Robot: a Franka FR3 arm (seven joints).
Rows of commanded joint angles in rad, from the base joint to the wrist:
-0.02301 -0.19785 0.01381 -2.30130 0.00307 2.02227 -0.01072
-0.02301 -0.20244 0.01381 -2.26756 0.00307 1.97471 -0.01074
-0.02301 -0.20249 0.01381 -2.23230 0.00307 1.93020 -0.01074
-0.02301 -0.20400 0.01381 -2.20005 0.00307 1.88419 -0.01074
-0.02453 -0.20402 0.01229 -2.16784 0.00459 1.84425 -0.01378
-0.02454 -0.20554 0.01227 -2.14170 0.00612 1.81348 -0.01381
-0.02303 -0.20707 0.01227 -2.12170 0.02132 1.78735 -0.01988
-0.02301 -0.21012 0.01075 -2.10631 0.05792 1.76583 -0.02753
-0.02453 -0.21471 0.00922 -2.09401 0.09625 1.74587 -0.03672
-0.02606 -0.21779 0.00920 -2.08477 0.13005 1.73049 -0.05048
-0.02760 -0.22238 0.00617 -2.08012 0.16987 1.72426 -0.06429
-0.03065 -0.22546 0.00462 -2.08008 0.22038 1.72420 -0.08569
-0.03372 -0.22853 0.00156 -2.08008 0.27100 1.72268 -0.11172
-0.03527 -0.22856 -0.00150 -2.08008 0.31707 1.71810 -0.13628
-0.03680 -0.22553 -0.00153 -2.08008 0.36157 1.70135 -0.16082
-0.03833 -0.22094 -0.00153 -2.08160 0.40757 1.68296 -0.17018
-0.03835 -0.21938 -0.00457 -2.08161 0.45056 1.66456 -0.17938
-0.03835 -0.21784 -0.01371 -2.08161 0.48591 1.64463 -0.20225
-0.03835 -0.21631 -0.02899 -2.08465 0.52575 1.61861 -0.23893
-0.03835 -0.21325 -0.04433 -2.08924 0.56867 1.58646 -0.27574
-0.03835 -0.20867 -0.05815 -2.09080 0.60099 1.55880 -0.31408
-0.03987 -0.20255 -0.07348 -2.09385 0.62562 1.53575 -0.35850
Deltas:
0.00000 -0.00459 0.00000 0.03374 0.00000 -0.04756 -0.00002
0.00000 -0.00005 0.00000 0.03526 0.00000 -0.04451 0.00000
0.00000 -0.00151 0.00000 0.03225 0.00000 -0.04601 0.00000
-0.00152 -0.00002 -0.00152 0.03221 0.00152 -0.03994 -0.00304
-0.00001 -0.00152 -0.00002 0.02614 0.00153 -0.03077 -0.00003
0.00151 -0.00153 0.00000 0.02000 0.01520 -0.02613 -0.00607
0.00002 -0.00305 -0.00152 0.01539 0.03660 -0.02152 -0.00765
-0.00152 -0.00459 -0.00153 0.01230 0.03833 -0.01996 -0.00919
-0.00153 -0.00308 -0.00002 0.00924 0.03380 -0.01538 -0.01376
-0.00154 -0.00459 -0.00303 0.00465 0.03982 -0.00623 -0.01381
-0.00305 -0.00308 -0.00155 0.00004 0.05051 -0.00006 -0.02140
-0.00307 -0.00307 -0.00306 0.00000 0.05062 -0.00152 -0.02603
-0.00155 -0.00003 -0.00306 0.00000 0.04607 -0.00458 -0.02456
-0.00153 0.00303 -0.00003 0.00000 0.04450 -0.01675 -0.02454
-0.00153 0.00459 0.00000 -0.00152 0.04600 -0.01839 -0.00936
-0.00002 0.00156 -0.00304 -0.00001 0.04299 -0.01840 -0.00920
0.00000 0.00154 -0.00914 0.00000 0.03535 -0.01993 -0.02287
0.00000 0.00153 -0.01528 -0.00304 0.03984 -0.02602 -0.03668
0.00000 0.00306 -0.01534 -0.00459 0.04292 -0.03215 -0.03681
0.00000 0.00458 -0.01382 -0.00156 0.03232 -0.02766 -0.03834
-0.00152 0.00612 -0.01533 -0.00305 0.02463 -0.02305 -0.04442

